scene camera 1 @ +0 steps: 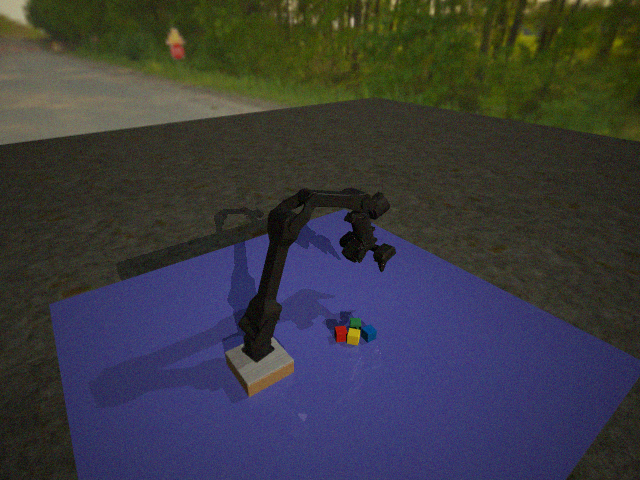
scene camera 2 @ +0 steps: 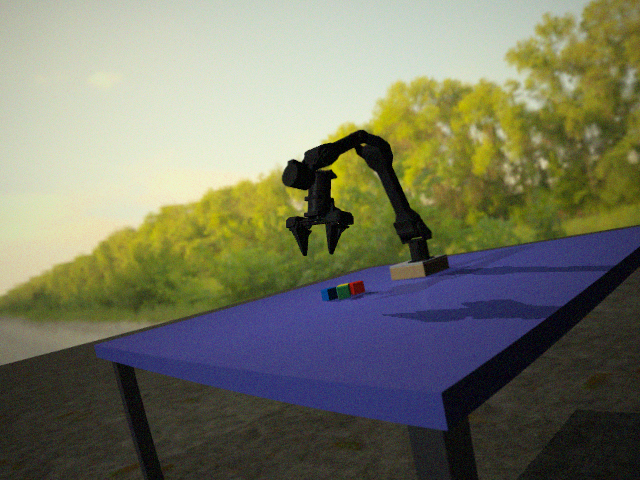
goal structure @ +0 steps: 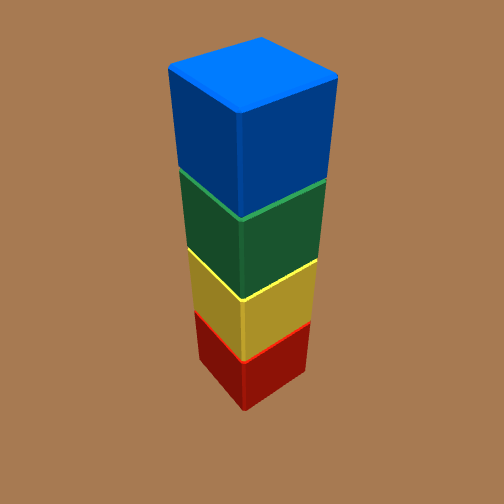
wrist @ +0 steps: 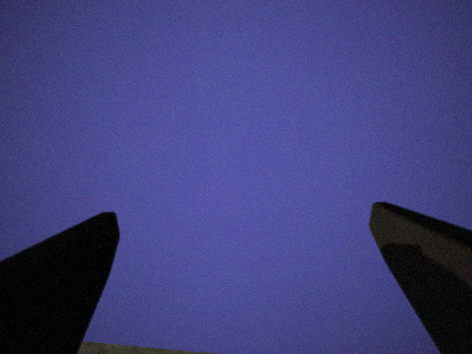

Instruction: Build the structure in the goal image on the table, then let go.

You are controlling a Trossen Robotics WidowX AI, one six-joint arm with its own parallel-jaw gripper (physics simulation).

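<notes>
A red cube [scene camera 1: 340, 334] [scene camera 2: 357, 287], a yellow cube [scene camera 1: 353, 336], a green cube [scene camera 1: 355, 322] [scene camera 2: 343, 291] and a blue cube [scene camera 1: 369, 333] [scene camera 2: 329, 293] sit close together on the table [scene camera 1: 465, 372] [scene camera 2: 289, 335]. In scene camera 1 the yellow cube is nearest the camera, between red and blue, with green behind it. In scene camera 2 the yellow cube is mostly hidden behind the green one. Whether the cubes touch is too small to tell. My gripper [scene camera 2: 317, 254] [wrist: 246, 219] is open and empty, high above the table. The cubes do not show in the wrist view.
The arm's base stands on a wooden block [scene camera 1: 261, 369] [scene camera 2: 418, 268] on the table, near the cubes on the red cube's side. Arm shadows fall across the blue table top. A table edge shows at the bottom left of the wrist view.
</notes>
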